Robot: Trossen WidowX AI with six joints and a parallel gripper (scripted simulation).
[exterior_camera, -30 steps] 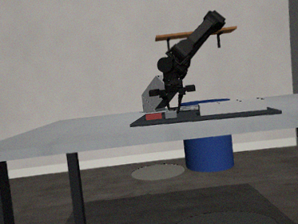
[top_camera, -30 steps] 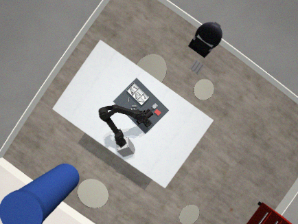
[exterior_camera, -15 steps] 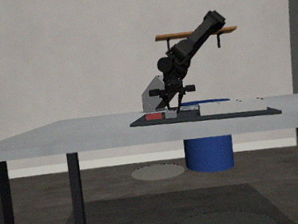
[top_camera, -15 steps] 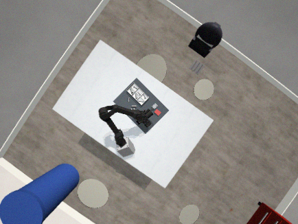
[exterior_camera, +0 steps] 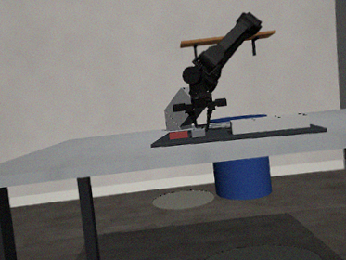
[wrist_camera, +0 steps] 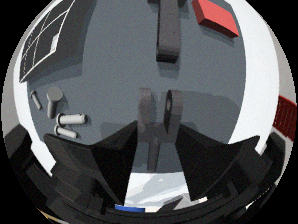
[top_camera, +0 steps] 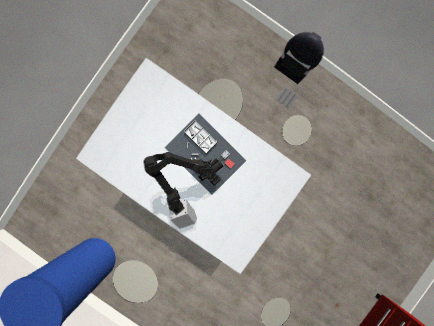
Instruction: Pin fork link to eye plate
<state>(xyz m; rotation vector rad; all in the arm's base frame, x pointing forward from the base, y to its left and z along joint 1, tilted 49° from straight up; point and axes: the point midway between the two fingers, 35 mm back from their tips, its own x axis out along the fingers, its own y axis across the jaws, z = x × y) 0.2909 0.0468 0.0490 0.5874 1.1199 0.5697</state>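
Right now my hand is 30 mm above the fork link. Round my hand: grey pin: 10 mm behind, 100 mm to the left, 30 mm below; dark mat: 60 mm ahead, 110 mm to the left, 50 mm below; eye plate: 80 mm ahead, 10 mm to the left, 30 mm below.
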